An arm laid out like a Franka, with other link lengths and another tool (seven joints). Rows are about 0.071 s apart.
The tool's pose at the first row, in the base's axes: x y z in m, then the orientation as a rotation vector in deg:
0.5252 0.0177 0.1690 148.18 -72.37 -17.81
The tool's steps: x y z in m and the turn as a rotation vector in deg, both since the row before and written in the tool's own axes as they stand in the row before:
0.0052 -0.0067 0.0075 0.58 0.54 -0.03
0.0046 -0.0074 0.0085 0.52 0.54 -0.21
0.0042 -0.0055 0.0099 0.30 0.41 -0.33
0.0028 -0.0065 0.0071 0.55 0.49 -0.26
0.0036 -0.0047 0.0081 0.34 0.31 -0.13
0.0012 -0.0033 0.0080 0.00 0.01 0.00
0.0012 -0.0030 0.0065 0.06 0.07 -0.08
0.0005 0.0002 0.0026 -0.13 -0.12 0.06
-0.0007 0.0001 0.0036 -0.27 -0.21 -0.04
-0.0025 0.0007 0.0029 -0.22 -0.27 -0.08
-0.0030 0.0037 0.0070 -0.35 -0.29 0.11
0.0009 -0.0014 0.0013 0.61 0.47 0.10
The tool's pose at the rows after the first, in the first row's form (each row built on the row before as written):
0.5311 0.0166 0.1594 148.59 -72.43 -16.77
0.5370 0.0163 0.1488 149.08 -72.23 -15.80
0.5410 0.0150 0.1375 149.49 -71.81 -15.14
0.5457 0.0158 0.1287 150.04 -71.57 -14.22
0.5494 0.0148 0.1194 150.35 -71.45 -13.64
0.5507 0.0148 0.1108 150.35 -71.45 -13.63
0.5521 0.0148 0.1037 150.44 -71.35 -13.52
0.5516 0.0139 0.1012 150.31 -71.41 -13.74
0.5502 0.0139 0.0978 150.15 -71.31 -14.18
0.5474 0.0150 0.0953 150.07 -71.20 -14.68
0.5410 0.0141 0.0898 149.75 -71.28 -15.24
0.5423 0.0141 0.0881 150.10 -71.53 -14.25

